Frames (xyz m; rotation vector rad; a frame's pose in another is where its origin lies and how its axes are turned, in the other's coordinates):
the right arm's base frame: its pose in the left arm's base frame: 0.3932 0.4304 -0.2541 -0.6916 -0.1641 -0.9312
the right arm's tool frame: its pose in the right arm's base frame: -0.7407 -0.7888 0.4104 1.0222 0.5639 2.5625
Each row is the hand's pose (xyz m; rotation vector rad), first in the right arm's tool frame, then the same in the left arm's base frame.
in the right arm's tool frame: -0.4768 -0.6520 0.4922 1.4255 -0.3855 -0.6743
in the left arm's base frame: 0.1949 0.3770 0.0279 1.4944 1.3631 0.0302
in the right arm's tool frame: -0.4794 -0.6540 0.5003 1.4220 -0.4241 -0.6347
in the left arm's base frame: 0.2021 0.3744 0.0322 1.5365 1.3279 0.0523
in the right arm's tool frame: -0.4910 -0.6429 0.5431 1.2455 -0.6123 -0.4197
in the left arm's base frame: 0.2249 0.3642 0.0705 1.6524 1.0542 0.2716
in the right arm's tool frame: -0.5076 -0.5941 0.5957 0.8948 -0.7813 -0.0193
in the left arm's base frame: 0.2285 0.3507 0.1428 1.7282 0.6325 0.7257
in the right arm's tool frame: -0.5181 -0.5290 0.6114 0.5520 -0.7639 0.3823
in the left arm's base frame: 0.1942 0.3433 0.2008 1.6743 0.3158 1.2308
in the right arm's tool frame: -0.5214 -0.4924 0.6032 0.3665 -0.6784 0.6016
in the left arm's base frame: 0.1628 0.3414 0.2215 1.5856 0.1860 1.5357
